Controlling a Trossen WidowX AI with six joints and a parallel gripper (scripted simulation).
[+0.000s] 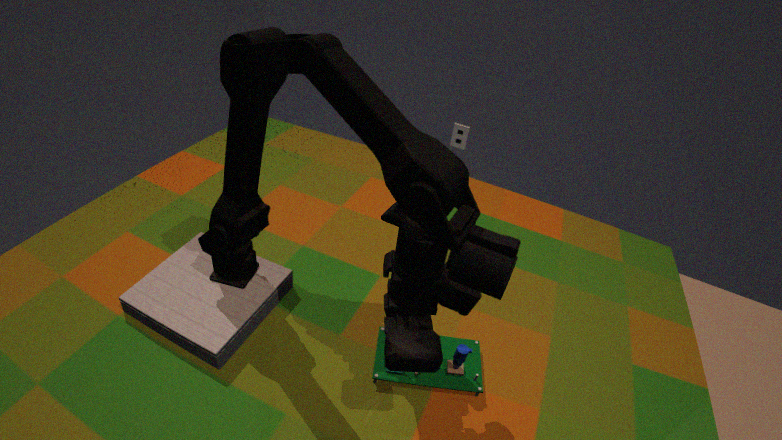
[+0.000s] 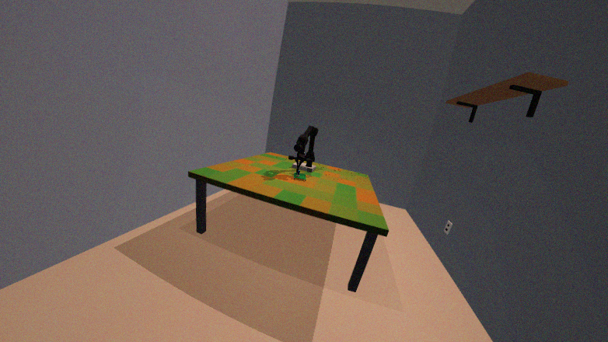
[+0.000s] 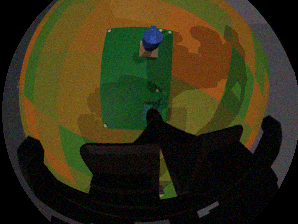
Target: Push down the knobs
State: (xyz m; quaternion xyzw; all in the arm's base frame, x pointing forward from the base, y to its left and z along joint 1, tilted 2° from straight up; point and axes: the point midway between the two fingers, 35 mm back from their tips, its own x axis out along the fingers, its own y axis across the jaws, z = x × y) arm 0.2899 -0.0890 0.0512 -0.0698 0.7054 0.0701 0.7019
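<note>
My gripper tip is 1 cm above the black knob. Also, from my gripper tip: blue knob: 9 cm ahead, 2 cm to the left, 1 cm below.
</note>
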